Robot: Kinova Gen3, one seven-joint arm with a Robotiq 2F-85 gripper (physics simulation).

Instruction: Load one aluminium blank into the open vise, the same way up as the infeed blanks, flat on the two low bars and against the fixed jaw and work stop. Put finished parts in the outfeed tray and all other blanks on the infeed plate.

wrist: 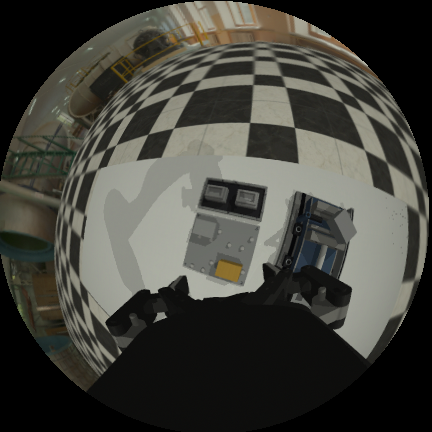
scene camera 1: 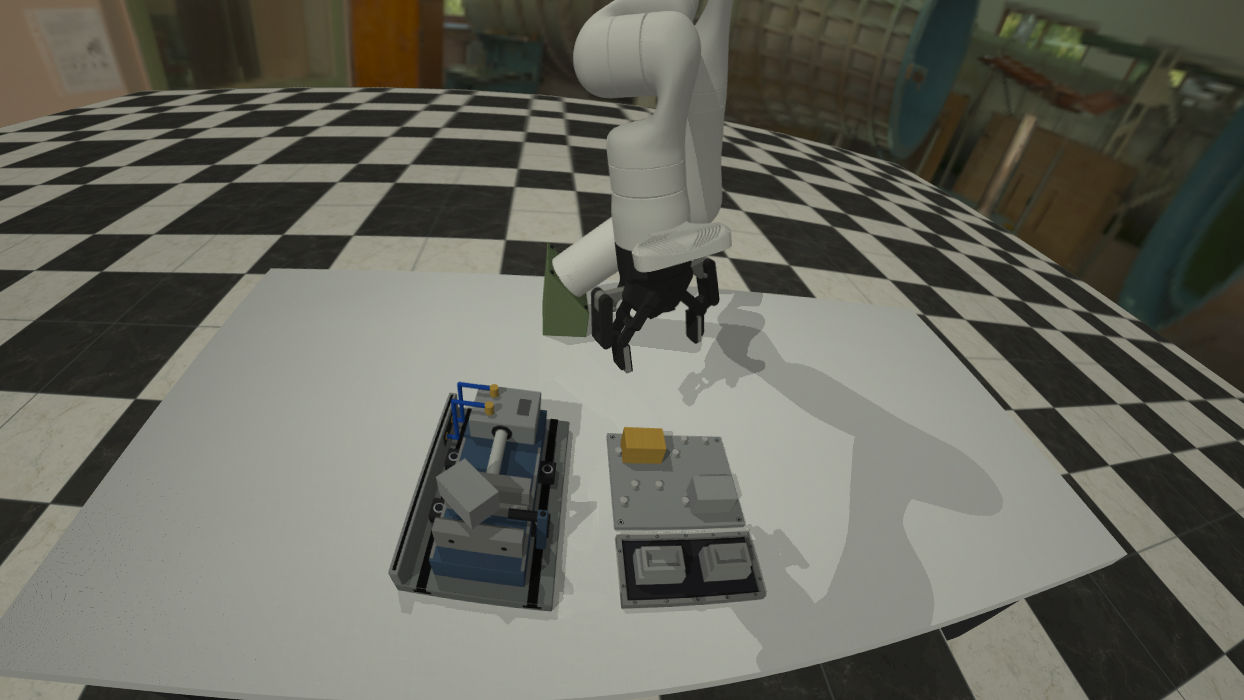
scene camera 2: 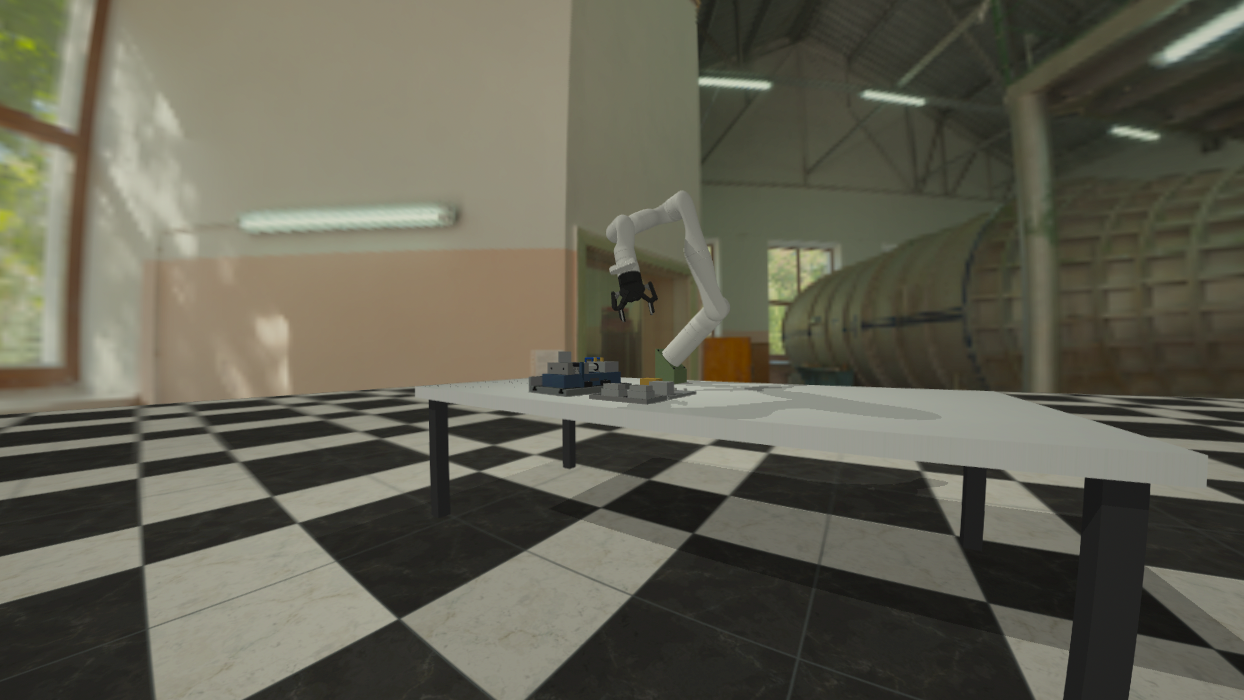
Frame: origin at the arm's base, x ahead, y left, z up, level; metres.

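Seen in the pictures: gripper, between the fingertips: [wrist: 224, 278] [scene camera 1: 660, 353] [scene camera 2: 637, 318]; arm's base, origin of its link: [scene camera 1: 567, 277] [scene camera 2: 670, 358].
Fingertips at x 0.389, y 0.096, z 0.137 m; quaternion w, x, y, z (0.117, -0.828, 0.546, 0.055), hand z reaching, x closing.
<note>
Pixels of each thing's top centre, then the offset from my fingertips to it. "*": a spot on its surface instead.
- infeed plate, centre of its top: [scene camera 1: 673, 477] [wrist: 218, 247] dx +0.007, dy +0.070, dz -0.229 m
- plain grey block, centre of its top: [scene camera 1: 466, 484] [wrist: 345, 225] [scene camera 2: 564, 351] dx +0.116, dy -0.209, dz -0.105 m
- vise, centre of its top: [scene camera 1: 489, 457] [wrist: 327, 255] [scene camera 2: 582, 361] dx +0.052, dy -0.192, dz -0.138 m
- grey blank, centre of its top: [scene camera 1: 715, 487] [wrist: 203, 227] [scene camera 2: 661, 381] dx +0.050, dy +0.115, dz -0.194 m
- yellow block, centre of its top: [scene camera 1: 645, 437] [wrist: 227, 270] [scene camera 2: 651, 378] dx -0.040, dy +0.025, dz -0.194 m
- outfeed tray, a spot on its surface: [scene camera 1: 691, 600] * dx +0.204, dy +0.061, dz -0.225 m
My gripper [scene camera 1: 659, 345] [scene camera 2: 636, 311] [wrist: 224, 278] is open and empty, high above the table behind the infeed plate [scene camera 1: 643, 511] [wrist: 200, 256]. A plain grey block [scene camera 1: 469, 491] [wrist: 344, 224] rests tilted and turned askew on top of the vise [scene camera 1: 478, 565] [scene camera 2: 578, 380] [wrist: 305, 256], over the jaws; its underside is hidden. A grey blank [scene camera 1: 715, 493] [wrist: 204, 228] lies on the infeed plate's front right corner in scene camera 1. A yellow block [scene camera 1: 643, 445] [wrist: 228, 270] sits at its back left. Two stepped grey parts [scene camera 1: 659, 563] [scene camera 1: 726, 559] [wrist: 216, 193] [wrist: 247, 198] lie in the outfeed tray [scene camera 1: 691, 600].
In scene camera 1, the black work-stop arm [scene camera 1: 521, 514] lies beside the tilted block. Blue pipes [scene camera 1: 458, 404] rise at the vise's back left. A low wall runs along its left side. Small pegs stand on the infeed plate. The green arm mount [scene camera 1: 563, 304] is at the back.
</note>
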